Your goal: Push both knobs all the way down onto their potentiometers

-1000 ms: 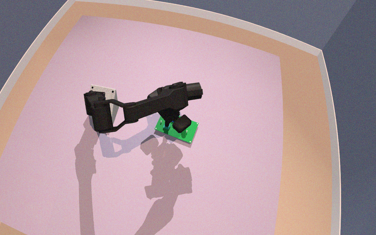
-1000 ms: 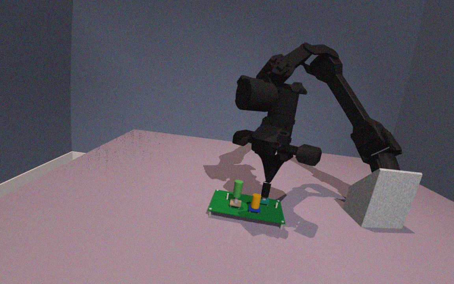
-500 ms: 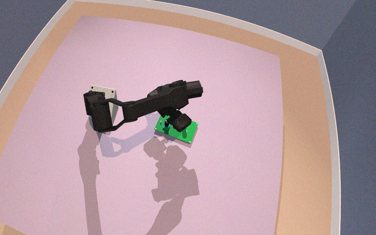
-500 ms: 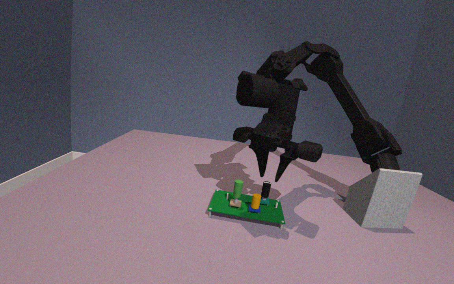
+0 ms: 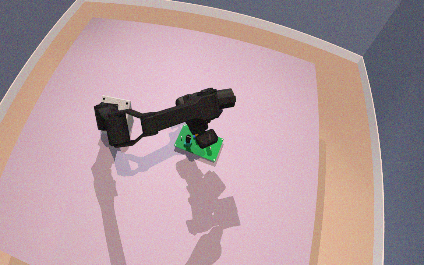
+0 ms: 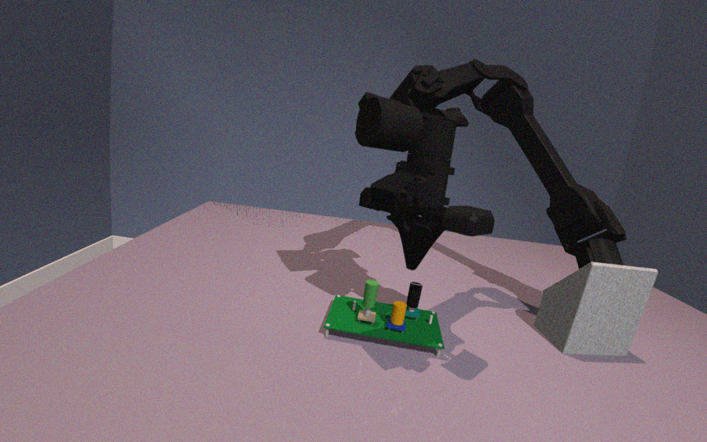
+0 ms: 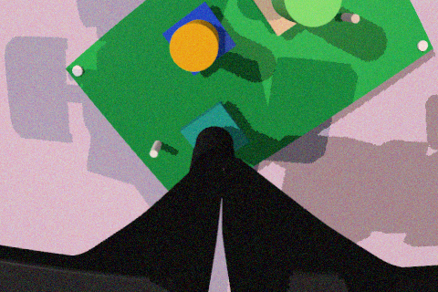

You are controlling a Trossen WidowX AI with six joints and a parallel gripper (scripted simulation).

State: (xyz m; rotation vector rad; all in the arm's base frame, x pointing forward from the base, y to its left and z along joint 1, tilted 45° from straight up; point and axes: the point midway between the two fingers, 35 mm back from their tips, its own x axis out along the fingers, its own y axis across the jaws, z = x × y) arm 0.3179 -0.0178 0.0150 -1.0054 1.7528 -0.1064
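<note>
Now: gripper tip 20 mm past the black knob, 10 mm to the left of it and 40 mm above it. From my gripper tip the other things lie so: green knob (50 mm ahead, 10 mm to the left, 40 mm below).
</note>
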